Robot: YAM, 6 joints.
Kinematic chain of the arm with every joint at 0, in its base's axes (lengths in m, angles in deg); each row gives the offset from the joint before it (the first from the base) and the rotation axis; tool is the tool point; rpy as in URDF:
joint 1: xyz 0 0 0.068 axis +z
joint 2: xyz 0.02 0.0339 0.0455 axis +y
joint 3: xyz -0.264 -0.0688 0 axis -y
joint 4: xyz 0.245 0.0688 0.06 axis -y
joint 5: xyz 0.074 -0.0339 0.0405 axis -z
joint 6: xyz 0.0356 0 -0.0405 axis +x
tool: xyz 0 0 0 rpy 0 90 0
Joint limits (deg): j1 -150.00..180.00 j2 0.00..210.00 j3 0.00..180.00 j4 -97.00..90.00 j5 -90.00..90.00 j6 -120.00..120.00
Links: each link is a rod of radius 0.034 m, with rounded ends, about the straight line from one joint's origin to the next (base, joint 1, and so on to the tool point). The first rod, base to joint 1, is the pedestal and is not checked.
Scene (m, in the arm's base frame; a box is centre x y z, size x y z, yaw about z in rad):
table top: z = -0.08
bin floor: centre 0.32 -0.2 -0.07 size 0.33 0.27 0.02 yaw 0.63
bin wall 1: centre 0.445 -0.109 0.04 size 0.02 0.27 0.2 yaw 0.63
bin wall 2: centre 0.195 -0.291 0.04 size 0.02 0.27 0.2 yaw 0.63
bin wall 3: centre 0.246 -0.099 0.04 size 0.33 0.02 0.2 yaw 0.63
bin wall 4: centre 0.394 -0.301 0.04 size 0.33 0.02 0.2 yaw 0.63
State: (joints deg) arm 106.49 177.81 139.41 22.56 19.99 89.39
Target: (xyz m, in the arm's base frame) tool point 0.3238 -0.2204 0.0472
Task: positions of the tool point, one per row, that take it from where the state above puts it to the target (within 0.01 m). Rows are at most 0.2 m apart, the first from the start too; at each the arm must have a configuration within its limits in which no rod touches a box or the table.
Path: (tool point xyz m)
1: -0.0161 0.6135 0.0273
2: 0.1297 0.5916 0.0648
3: 0.2620 0.5314 0.1008
4: 0.3705 0.4393 0.1349
5: 0.4472 0.3242 0.1663
6: 0.4877 0.1970 0.1946
7: 0.4914 0.0692 0.2191
8: 0.4610 -0.0485 0.2397
9: 0.4024 -0.1472 0.2558
10: 0.3238 -0.2204 0.2674
11: 0.3376 -0.2287 0.1556
12: 0.3238 -0.2204 0.0472

